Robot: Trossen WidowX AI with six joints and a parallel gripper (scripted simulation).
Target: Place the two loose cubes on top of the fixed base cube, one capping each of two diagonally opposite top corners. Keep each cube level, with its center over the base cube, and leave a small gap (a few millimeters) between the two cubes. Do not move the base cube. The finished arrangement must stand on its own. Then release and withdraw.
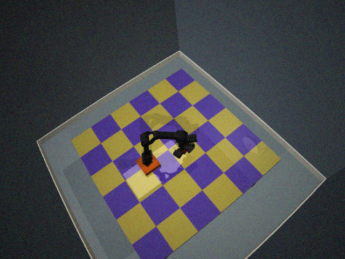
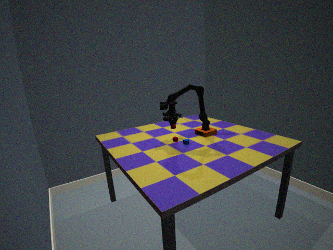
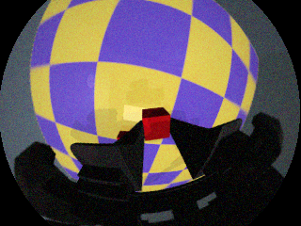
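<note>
Now: gripper tip 50 mm short of the blue cube, 210 mm to the right of it and 80 mm above it. From my gripper tip the other things lie so: red cube: right at my gripper tip.
</note>
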